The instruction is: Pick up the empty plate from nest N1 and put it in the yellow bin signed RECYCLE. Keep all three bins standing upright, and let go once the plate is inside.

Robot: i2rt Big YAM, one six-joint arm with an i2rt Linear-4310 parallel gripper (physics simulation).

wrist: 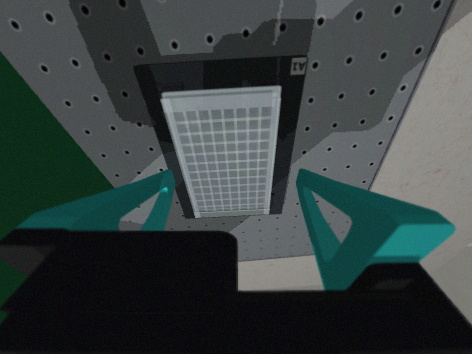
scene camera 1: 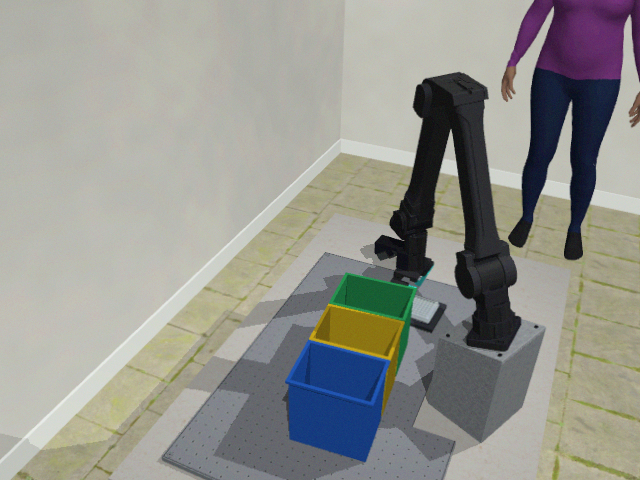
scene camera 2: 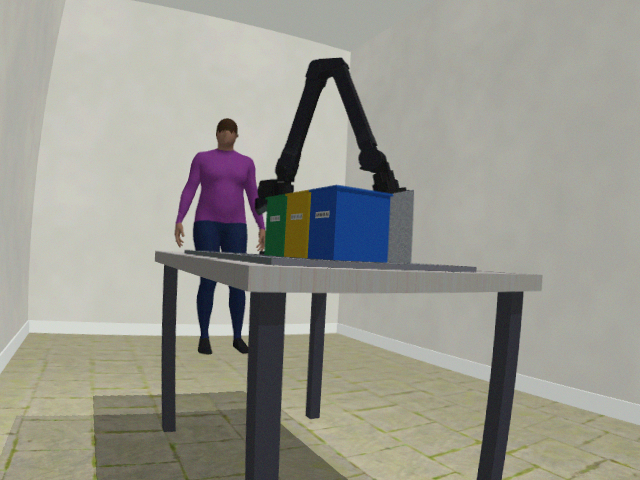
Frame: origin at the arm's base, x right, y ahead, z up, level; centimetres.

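Where they show: gripper, fingertip midpoint: [wrist: 235,176]; arm's base at its link origin: [scene camera 1: 494,333].
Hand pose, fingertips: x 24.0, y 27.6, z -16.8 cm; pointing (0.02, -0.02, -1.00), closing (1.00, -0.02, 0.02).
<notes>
Each offset is from my fingertips to the top centre of the thing.
The clear, gridded plate @(dx -0.7, dy -1.0, dz -2.1 cm) [scene camera 1: 424,310] [wrist: 225,150] sits in a black nest @(dx -0.6, dy -1.0, dz -3.2 cm) [scene camera 1: 440,313] [wrist: 220,73], beside the green bin. The nest's small label shows upside down in the wrist view and is hard to read. My gripper [scene camera 1: 417,281] [wrist: 235,176] is open and empty, above the nest. In the wrist view its teal fingertips appear on either side of the plate's near part, apart from it. In scene camera 2 the fingertips are hidden. The yellow bin @(dx -34.1, dy -0.7, dz +13.3 cm) [scene camera 1: 356,332] [scene camera 2: 297,227] stands upright between the other two, and no plate shows inside it. Its sign is too small to read.
The green bin @(dx -21.2, dy +1.7, dz +13.3 cm) [scene camera 1: 372,297] [scene camera 2: 275,229] [wrist: 40,130] and blue bin @(dx -47.0, dy -3.1, dz +13.3 cm) [scene camera 1: 333,423] [scene camera 2: 361,227] stand upright at either side of the yellow one. The arm's grey pedestal [scene camera 1: 465,387] [scene camera 2: 403,227] is beside the bins. A person [scene camera 1: 578,113] [scene camera 2: 222,191] stands beyond the table.
</notes>
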